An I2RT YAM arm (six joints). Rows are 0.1 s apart.
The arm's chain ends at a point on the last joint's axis. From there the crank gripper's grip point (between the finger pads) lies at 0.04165 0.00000 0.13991 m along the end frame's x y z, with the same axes.
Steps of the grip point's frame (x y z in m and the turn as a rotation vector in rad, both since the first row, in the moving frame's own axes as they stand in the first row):
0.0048, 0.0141, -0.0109, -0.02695, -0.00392, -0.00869
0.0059, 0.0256, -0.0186, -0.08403, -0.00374, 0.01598
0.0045, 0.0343, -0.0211, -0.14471, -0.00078, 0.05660
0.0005, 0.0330, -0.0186, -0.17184, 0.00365, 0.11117
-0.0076, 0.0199, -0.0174, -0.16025, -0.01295, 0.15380
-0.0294, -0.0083, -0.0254, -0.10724, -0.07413, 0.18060
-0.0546, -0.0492, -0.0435, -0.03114, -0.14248, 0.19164
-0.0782, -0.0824, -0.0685, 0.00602, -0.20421, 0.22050
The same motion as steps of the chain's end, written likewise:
0.0053, 0.0107, -0.0110, -0.02695, -0.00392, -0.00869
0.0065, 0.0132, -0.0182, -0.08403, -0.00374, 0.01598
0.0052, 0.0118, -0.0195, -0.14471, -0.00078, 0.05660
0.0016, 0.0045, -0.0160, -0.17184, 0.00365, 0.11117
-0.0036, -0.0086, -0.0156, -0.16025, -0.01295, 0.15380
-0.0170, -0.0299, -0.0269, -0.10724, -0.07413, 0.18060
-0.0333, -0.0596, -0.0478, -0.03114, -0.14248, 0.19164
-0.0483, -0.0875, -0.0740, 0.00602, -0.20421, 0.22050

